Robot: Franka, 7 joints.
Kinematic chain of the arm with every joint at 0, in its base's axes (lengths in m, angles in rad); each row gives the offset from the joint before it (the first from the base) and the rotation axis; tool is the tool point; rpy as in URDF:
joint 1: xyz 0 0 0.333 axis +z
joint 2: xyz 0 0 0 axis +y
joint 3: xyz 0 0 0.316 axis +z
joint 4: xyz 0.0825 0 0 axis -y
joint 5: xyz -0.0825 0 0.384 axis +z
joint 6: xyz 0 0 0 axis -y
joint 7: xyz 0.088 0 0 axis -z
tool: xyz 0 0 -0.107 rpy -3.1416 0 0
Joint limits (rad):
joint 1: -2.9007..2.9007
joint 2: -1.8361..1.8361
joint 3: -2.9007..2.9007
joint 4: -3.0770..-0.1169
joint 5: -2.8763..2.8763
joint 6: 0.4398..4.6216
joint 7: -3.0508..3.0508
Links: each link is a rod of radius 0.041 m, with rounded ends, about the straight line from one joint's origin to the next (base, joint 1, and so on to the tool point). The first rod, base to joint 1, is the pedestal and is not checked.
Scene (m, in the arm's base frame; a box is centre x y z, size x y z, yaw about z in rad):
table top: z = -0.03
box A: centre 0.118 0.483 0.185 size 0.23 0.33 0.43 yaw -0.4
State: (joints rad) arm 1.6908 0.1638 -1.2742 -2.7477 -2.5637 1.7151 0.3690
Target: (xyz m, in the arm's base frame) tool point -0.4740 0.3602 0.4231
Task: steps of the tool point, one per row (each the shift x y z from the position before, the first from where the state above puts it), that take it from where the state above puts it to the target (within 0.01 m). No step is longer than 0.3 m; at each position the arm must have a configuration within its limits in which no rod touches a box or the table.
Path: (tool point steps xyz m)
1: 0.0543 0.0551 0.1124
2: 0.0315 0.0031 0.1222
3: 0.0167 -0.0507 0.1026
4: 0.0097 -0.0905 0.0588
5: -0.1085 0.2313 0.0229
6: -0.2083 0.1456 0.0041
7: -0.2476 0.0201 -0.0200
8: -0.1536 0.0103 -0.0331
9: -0.1486 -0.0197 -0.0793
10: -0.1235 -0.0542 -0.1179

